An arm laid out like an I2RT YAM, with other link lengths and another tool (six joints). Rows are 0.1 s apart.
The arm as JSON. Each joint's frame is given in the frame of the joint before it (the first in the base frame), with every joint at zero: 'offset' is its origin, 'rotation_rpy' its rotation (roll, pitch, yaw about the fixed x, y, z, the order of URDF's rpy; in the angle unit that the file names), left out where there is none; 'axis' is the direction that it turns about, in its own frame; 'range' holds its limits. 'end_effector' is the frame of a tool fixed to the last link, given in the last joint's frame.
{
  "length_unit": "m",
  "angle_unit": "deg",
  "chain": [
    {
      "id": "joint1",
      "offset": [
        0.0,
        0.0,
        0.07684
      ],
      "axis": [
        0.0,
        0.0,
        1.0
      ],
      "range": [
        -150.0,
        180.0
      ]
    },
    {
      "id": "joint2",
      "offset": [
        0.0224,
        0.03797,
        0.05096
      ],
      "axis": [
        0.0,
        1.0,
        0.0
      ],
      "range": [
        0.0,
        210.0
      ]
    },
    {
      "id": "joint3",
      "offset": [
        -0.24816,
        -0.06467,
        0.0
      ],
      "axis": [
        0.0,
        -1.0,
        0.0
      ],
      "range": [
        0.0,
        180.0
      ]
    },
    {
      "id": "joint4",
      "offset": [
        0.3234,
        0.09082,
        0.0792
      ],
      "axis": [
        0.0,
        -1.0,
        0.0
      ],
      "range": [
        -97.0,
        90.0
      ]
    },
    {
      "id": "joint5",
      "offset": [
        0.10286,
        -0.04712,
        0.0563
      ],
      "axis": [
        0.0,
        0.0,
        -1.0
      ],
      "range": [
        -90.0,
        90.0
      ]
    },
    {
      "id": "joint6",
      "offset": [
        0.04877,
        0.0,
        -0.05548
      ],
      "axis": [
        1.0,
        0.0,
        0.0
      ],
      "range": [
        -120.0,
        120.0
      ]
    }
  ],
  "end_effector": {
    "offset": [
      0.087,
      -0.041,
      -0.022
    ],
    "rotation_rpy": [
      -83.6,
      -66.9,
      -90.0
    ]
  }
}
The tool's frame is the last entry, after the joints.
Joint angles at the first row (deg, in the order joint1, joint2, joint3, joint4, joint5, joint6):
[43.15 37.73 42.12 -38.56 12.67 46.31]
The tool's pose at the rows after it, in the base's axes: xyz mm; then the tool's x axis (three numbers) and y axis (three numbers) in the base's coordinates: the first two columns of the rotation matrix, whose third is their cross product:
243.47, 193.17, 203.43, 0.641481, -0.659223, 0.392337, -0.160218, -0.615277, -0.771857
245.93, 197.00, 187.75, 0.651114, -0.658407, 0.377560, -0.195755, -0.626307, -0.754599
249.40, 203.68, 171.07, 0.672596, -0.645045, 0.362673, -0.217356, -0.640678, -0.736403
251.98, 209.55, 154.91, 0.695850, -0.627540, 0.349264, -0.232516, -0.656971, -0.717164
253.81, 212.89, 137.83, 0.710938, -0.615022, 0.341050, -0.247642, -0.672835, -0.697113
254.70, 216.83, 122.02, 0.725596, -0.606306, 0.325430, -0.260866, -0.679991, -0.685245
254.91, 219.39, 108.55, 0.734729, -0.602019, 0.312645, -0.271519, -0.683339, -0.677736
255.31, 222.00, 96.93, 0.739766, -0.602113, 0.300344, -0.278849, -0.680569, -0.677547
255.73, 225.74, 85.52, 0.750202, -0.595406, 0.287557, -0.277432, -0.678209, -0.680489
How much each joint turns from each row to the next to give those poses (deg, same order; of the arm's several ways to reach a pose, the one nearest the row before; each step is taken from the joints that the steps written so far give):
[0.00 1.72 -0.25 -0.72 0.88 1.68]
[0.00 2.71 -0.38 0.55 -0.15 1.01]
[0.00 3.29 -0.31 1.31 -1.02 0.22]
[0.00 3.09 -0.30 1.26 -1.16 -0.15]
[0.00 2.60 -0.77 1.40 -0.55 -0.11]
[0.00 2.27 -0.84 1.64 -0.92 0.18]
[0.00 1.62 -0.97 1.58 -0.66 0.25]
[-0.01 1.20 -1.11 1.91 -0.61 0.38]
[0.01 1.21 -1.16 2.28 -1.03 -0.02]

